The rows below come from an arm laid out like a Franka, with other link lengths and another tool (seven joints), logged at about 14 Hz.
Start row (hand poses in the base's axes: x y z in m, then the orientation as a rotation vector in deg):
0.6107, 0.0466, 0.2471, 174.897, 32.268, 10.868
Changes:
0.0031, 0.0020, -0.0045, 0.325, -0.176, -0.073
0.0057, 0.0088, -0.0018, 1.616, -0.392, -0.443
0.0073, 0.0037, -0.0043, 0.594, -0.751, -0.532
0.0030, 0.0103, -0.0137, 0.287, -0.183, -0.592
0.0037, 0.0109, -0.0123, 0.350, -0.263, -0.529
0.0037, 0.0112, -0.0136, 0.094, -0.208, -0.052
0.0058, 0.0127, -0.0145, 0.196, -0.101, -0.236
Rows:
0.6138, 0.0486, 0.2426, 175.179, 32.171, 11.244
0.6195, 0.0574, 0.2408, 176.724, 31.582, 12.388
0.6268, 0.0611, 0.2365, -176.472, -30.642, -13.685
0.6298, 0.0714, 0.2228, -176.403, -29.663, -14.030
0.6335, 0.0823, 0.2105, -176.249, -28.766, -14.509
0.6372, 0.0935, 0.1969, -176.181, -28.668, -14.849
0.6430, 0.1062, 0.1824, -176.071, -28.256, -15.043

